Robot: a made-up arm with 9 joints. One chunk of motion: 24 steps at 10 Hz.
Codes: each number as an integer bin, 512 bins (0 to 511) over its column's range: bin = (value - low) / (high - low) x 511, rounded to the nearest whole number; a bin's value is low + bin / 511 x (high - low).
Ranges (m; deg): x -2.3..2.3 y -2.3..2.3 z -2.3..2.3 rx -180..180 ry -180..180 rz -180..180
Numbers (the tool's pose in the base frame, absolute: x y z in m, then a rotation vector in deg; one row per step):
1: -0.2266 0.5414 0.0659 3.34 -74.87 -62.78
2: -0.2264 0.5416 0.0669 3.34 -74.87 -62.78
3: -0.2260 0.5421 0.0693 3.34 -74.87 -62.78
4: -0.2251 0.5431 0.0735 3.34 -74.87 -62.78
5: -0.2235 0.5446 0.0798 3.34 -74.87 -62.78
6: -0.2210 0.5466 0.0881 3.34 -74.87 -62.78
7: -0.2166 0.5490 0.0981 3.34 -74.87 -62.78
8: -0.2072 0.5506 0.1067 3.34 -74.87 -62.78
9: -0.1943 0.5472 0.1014 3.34 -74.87 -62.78
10: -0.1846 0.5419 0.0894 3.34 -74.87 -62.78
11: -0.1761 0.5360 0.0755 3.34 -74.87 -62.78
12: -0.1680 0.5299 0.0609 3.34 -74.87 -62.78
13: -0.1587 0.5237 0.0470 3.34 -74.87 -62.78
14: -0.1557 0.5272 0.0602 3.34 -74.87 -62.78
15: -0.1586 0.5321 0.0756 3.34 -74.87 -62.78
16: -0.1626 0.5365 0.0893 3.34 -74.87 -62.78
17: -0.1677 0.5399 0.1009 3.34 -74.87 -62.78
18: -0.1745 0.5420 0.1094 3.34 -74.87 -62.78
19: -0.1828 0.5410 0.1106 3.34 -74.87 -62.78
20: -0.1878 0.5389 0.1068 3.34 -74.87 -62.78
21: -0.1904 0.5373 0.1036 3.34 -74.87 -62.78
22: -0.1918 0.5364 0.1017 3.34 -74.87 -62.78
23: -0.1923 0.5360 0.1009 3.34 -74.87 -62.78
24: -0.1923 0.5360 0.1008 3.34 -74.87 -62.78
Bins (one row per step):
1: 230 316 263 260 149 166
2: 230 316 263 260 149 166
3: 230 316 263 260 149 166
4: 230 316 264 260 149 166
5: 231 316 264 260 149 166
6: 231 316 265 260 149 166
7: 231 316 266 260 149 166
8: 232 317 267 260 149 166
9: 234 316 267 260 149 166
10: 235 316 265 260 149 166
11: 236 315 264 260 149 166
12: 237 314 262 260 149 166
13: 238 314 261 260 149 166
14: 238 314 262 260 149 166
15: 238 315 264 260 149 166
16: 237 315 265 260 149 166
17: 237 315 267 260 149 166
18: 236 316 268 260 149 166
19: 235 316 268 260 149 166
20: 235 315 267 260 149 166
21: 234 315 267 260 149 166
22: 234 315 267 260 149 166
23: 234 315 267 260 149 166
24: 234 315 267 260 149 166

